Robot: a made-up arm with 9 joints. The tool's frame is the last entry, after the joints.
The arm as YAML. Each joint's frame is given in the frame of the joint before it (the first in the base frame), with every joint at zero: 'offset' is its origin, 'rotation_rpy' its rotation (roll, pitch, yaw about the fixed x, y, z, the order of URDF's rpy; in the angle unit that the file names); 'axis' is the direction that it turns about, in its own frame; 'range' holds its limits. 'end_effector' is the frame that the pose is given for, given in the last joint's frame.
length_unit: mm
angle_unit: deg
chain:
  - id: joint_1
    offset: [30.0, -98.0, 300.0]
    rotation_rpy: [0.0, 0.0, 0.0]
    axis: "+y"
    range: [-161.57, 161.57]
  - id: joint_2
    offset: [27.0, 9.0, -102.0]
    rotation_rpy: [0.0, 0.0, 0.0]
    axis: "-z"
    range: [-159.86, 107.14]
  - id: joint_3
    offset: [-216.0, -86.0, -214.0]
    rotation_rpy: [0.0, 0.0, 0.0]
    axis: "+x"
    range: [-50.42, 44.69]
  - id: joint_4
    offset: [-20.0, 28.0, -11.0]
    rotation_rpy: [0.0, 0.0, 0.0]
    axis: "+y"
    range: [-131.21, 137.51]
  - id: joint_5
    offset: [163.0, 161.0, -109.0]
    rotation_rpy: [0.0, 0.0, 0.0]
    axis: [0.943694, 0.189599, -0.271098]
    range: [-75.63, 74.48]
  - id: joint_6
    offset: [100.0, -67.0, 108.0]
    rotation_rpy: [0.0, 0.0, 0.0]
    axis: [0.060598, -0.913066, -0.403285]
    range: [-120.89, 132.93]
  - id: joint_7
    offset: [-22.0, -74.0, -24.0]
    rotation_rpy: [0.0, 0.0, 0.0]
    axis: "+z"
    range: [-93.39, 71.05]
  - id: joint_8
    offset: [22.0, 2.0, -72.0]
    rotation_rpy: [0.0, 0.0, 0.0]
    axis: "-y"
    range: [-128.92, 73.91]
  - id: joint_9
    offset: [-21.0, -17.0, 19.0]
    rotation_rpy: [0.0, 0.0, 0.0]
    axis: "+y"
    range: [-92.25, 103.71]
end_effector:
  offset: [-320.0, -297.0, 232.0]
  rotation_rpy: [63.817, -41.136, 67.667]
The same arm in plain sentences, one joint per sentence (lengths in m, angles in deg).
The arm has nine revolute joints in a row. What follows holds with every joint at zero, and every direction is one of the base frame's.
Joint 1 is mounted 0.03 m along +x and 0.098 m along -y and 0.3 m along +z from the base frame's origin and turns about +y, from -161.57 to 161.57 deg.
Joint 2 is mounted 0.027 m along +x and 0.009 m along +y and 0.102 m along -z from joint 1 and turns about -z, from -159.86 to 107.14 deg.
Joint 3 is mounted 0.216 m along -x and 0.086 m along -y and 0.214 m along -z from joint 2 and turns about +x, from -50.42 to 44.69 deg.
Joint 4 is mounted 0.02 m along -x and 0.028 m along +y and 0.011 m along -z from joint 3 and turns about +y, from -131.21 to 137.51 deg.
Joint 5 is mounted 0.163 m along +x and 0.161 m along +y and 0.109 m along -z from joint 4 and turns about the direction (0.943694, 0.189599, -0.271098), from -75.63 to 74.48 deg.
Joint 6 is mounted 0.1 m along +x and 0.067 m along -y and 0.108 m along +z from joint 5 and turns about the direction (0.060598, -0.913066, -0.403285), from -120.89 to 132.93 deg.
Joint 7 is mounted 0.022 m along -x and 0.074 m along -y and 0.024 m along -z from joint 6 and turns about +z, from -93.39 to 71.05 deg.
Joint 8 is mounted 0.022 m along +x and 0.002 m along +y and 0.072 m along -z from joint 7 and turns about -y, from -128.92 to 73.91 deg.
Joint 9 is mounted 0.021 m along -x and 0.017 m along -y and 0.019 m along +z from joint 8 and turns about +y, from -92.25 to 103.71 deg.
The tool frame, which is the frame that the pose is given for, is mounted 0.32 m along -x and 0.297 m along -y and 0.232 m along +z from joint 9; its axes are the base frame's turned by roll 63.82, pitch -41.14 and yaw 67.67 deg (as in URDF: about the fixed x, then y, then z).

